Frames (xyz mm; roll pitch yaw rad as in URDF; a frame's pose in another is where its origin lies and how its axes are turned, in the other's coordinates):
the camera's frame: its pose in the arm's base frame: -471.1 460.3 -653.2 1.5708 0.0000 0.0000
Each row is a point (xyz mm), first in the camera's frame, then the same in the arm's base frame.
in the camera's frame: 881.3 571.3 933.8
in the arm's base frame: 410.2 -473.5 -81.9
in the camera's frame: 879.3 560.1 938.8
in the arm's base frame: 408.2 -478.5 -93.1
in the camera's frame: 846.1 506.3 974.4
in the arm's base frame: 375.0 -514.1 -146.9
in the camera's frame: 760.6 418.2 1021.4
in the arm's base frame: 289.5 -561.1 -235.0
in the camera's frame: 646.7 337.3 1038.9
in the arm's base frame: 175.6 -578.6 -315.9
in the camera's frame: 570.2 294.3 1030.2
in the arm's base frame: 99.1 -569.9 -358.9
